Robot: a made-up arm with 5 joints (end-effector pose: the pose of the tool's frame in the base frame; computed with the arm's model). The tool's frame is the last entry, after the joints. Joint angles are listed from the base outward.
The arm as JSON. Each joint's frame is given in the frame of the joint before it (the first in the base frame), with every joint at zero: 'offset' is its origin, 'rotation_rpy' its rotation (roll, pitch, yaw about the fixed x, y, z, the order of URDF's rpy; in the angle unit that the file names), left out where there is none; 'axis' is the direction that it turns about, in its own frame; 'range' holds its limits. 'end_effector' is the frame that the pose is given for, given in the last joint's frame.
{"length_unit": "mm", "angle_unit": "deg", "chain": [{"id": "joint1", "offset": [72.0, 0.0, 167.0], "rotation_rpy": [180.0, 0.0, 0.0], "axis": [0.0, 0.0, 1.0], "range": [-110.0, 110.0]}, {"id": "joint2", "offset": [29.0, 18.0, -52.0], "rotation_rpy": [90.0, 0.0, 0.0], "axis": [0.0, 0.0, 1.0], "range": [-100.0, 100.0]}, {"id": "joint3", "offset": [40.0, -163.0, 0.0], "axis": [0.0, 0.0, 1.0], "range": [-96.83, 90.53]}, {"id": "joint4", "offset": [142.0, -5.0, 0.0], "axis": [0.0, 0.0, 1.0], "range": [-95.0, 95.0]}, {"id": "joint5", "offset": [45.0, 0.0, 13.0], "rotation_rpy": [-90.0, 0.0, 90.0], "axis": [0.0, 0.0, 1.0], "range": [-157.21, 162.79]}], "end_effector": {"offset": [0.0, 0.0, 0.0], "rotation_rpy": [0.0, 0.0, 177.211]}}
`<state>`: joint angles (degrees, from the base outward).
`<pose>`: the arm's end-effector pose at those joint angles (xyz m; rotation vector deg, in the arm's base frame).
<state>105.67 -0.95 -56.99 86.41 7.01</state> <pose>0.0194 -0.1691 0.4842 -56.93 -39.95 -90.44</pose>
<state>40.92 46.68 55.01 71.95 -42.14</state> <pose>0.1491 -0.0735 0.1567 -3.17 90.54 -68.96</pose>
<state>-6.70 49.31 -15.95 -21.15 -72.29</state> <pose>0.4142 0.0352 0.2115 53.63 -61.94 -57.07</pose>
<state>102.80 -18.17 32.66 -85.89 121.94</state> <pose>0.0296 -0.1639 0.3983 -150.84 57.83 3.76</pose>
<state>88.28 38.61 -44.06 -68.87 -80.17</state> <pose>0.0765 -0.3150 0.3832 -8.22 -176.95 -24.32</pose>
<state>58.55 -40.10 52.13 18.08 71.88</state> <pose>0.1374 -0.1165 0.3222 -53.82 -26.46 9.56</pose>
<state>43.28 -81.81 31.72 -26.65 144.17</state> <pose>0.0474 0.0163 0.4377 -170.52 6.94 14.98</pose>
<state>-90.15 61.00 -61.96 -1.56 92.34</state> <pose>0.0760 0.3778 0.2724 0.68 -129.90 124.31</pose>
